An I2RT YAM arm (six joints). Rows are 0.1 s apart.
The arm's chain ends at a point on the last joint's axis. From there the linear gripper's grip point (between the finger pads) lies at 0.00 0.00 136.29 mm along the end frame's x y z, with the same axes.
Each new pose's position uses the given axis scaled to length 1; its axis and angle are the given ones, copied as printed.
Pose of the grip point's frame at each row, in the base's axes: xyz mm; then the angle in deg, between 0 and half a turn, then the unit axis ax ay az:
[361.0 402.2 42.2 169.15 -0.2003 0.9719 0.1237]
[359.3 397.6 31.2 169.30 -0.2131 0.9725 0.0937]
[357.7 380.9 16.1 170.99 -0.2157 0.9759 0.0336]
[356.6 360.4 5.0 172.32 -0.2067 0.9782 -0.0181]
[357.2 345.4 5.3 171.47 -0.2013 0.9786 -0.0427]
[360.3 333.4 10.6 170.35 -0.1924 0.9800 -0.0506]
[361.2 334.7 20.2 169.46 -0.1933 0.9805 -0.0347]
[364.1 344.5 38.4 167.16 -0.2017 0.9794 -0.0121]
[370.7 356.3 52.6 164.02 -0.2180 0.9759 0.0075]
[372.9 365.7 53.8 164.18 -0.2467 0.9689 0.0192]
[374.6 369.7 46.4 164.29 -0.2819 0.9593 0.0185]
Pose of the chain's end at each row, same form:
[342.8 364.6 171.9 169.15 -0.2003 0.9719 0.1237]
[340.1 367.6 162.7 169.30 -0.2131 0.9725 0.0937]
[338.8 367.4 150.4 170.99 -0.2157 0.9759 0.0336]
[337.8 361.4 140.0 172.32 -0.2067 0.9782 -0.0181]
[335.1 352.7 139.6 171.47 -0.2013 0.9786 -0.0427]
[335.3 342.4 144.3 170.35 -0.1924 0.9800 -0.0506]
[334.9 339.1 153.9 169.46 -0.1933 0.9805 -0.0347]
[333.8 341.6 171.2 167.16 -0.2017 0.9794 -0.0121]
[334.5 346.2 183.6 164.02 -0.2180 0.9759 0.0075]
[338.2 351.6 184.8 164.18 -0.2467 0.9689 0.0192]
[340.6 354.6 177.5 164.29 -0.2819 0.9593 0.0185]

